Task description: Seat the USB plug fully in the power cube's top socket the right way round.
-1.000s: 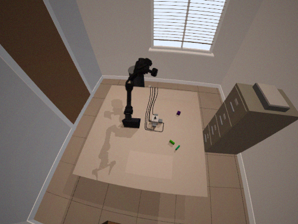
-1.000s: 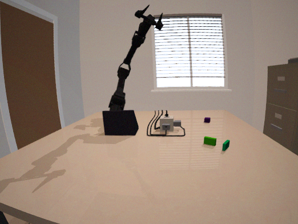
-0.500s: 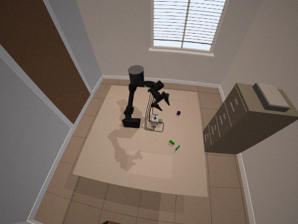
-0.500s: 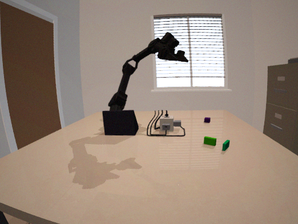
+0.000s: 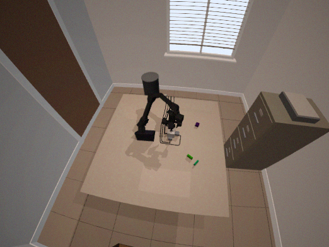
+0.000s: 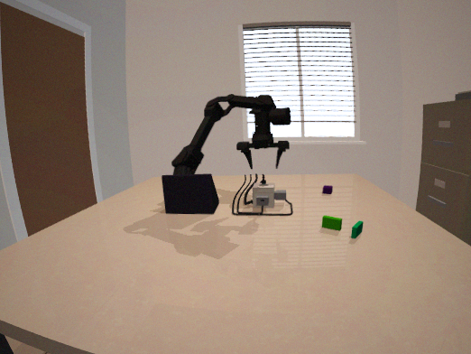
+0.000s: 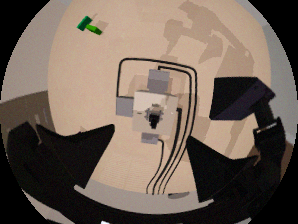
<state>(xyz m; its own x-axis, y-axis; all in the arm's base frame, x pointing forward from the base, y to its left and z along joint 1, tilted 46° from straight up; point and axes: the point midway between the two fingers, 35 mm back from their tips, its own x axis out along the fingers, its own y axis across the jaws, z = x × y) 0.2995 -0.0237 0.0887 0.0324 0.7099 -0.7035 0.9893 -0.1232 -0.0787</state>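
My gripper tip is now 4 cm above the USB plug. From my gripper tip the other things lie so: purple cube: 29 cm ahead, 13 cm to the left, 12 cm below.
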